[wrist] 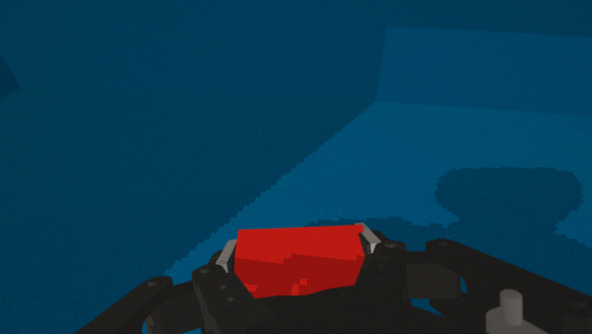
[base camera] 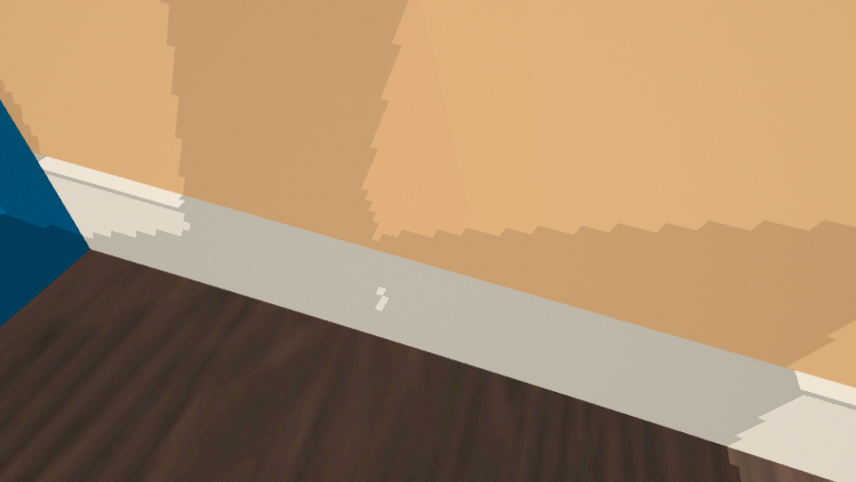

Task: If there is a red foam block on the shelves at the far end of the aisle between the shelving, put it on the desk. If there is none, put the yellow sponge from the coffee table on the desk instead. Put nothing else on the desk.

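Places are measured from the arm's base along level axes (x ahead, y right, z down), in metres.
Pixels of known places: gripper, fingertip midpoint: (wrist: 298, 248).
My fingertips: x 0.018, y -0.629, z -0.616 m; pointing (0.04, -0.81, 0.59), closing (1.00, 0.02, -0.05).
Note:
Behind a point stands the place of what it marks.
The red foam block (wrist: 299, 255) @[x 0.017, y -0.610, z -0.639 m] is at the bottom middle of the wrist view, between the two fingertips. My gripper (wrist: 298, 248) @[x 0.018, y -0.630, z -0.616 m] is shut on it, with a finger pad against its left and right sides. The lower part of the block is hidden behind the gripper's dark body. Behind the block is the blue surface of the shelving (wrist: 340, 170) @[x 0.063, y -0.714, z -0.594 m]. I cannot tell whether the block rests on it or is lifted. The desk, the coffee table and the yellow sponge do not show in either view.
In the base view a tan wall (base camera: 599, 119) @[x 0.305, y 0.089, z 0.169 m] with a white baseboard (base camera: 419, 311) @[x 0.311, y 0.016, z 0.346 m] runs across in front of the dark wooden floor (base camera: 269, 383) @[x 0.273, y -0.092, z 0.397 m]. A blue panel (base camera: 29, 251) @[x 0.354, y -0.286, z 0.359 m] stands at the left edge, meeting the baseboard. Shadows fall on the wall and the blue surfaces.

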